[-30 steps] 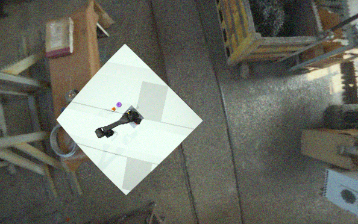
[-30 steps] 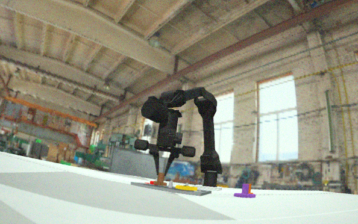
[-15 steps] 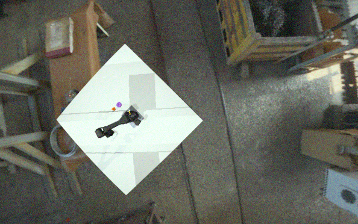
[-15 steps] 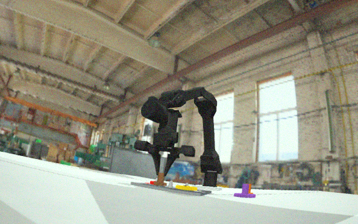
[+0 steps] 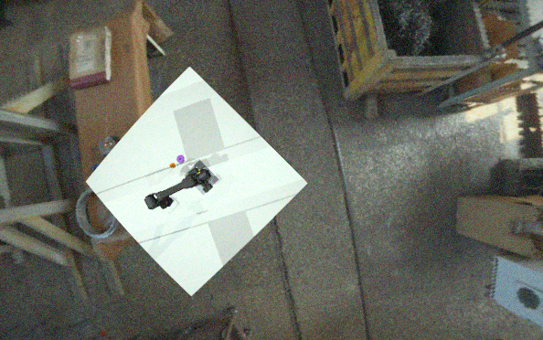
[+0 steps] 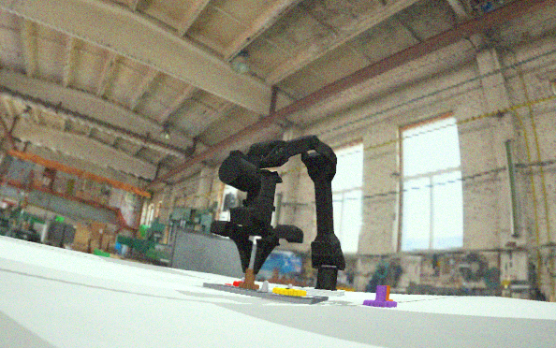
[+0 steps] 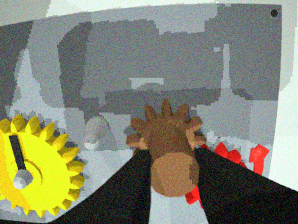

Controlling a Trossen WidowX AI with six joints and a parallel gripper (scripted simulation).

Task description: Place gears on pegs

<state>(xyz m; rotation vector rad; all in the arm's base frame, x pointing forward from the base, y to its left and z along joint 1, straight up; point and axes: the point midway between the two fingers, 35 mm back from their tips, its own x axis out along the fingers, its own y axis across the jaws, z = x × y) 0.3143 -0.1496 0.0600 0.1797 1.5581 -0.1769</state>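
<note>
Now: gripper tip 10 mm above the brown gear. Also, from my gripper tip: red gear 30 mm behind, 20 mm to the right, 20 mm below; then board 40 mm to the left, 40 mm below, 10 mm behind; then yellow gear 80 mm to the left, 20 mm below.
</note>
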